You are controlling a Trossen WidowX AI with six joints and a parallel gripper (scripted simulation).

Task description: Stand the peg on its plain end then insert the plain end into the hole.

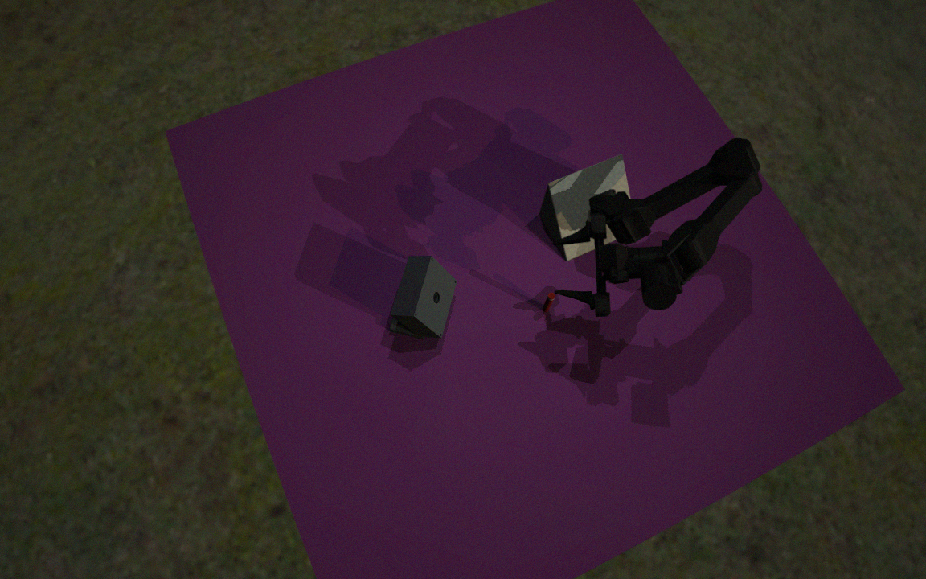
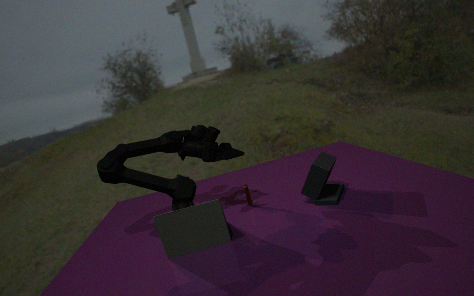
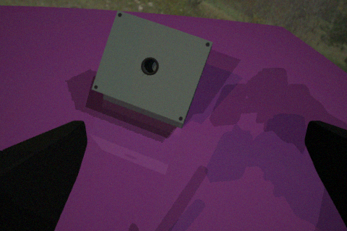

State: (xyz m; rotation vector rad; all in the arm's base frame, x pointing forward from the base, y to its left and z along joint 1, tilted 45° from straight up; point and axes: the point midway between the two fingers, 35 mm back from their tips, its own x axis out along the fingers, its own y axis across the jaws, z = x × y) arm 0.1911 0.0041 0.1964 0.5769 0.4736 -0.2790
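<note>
The red peg lies 1 cm behind my gripper tip, 2 cm to the left of it and 14 cm below it. Round my gripper tip: grey sloped panel (23 cm ahead, 9 cm to the right, 12 cm below); then dark foot (25 cm ahead, 10 cm to the right, 19 cm below).
</note>
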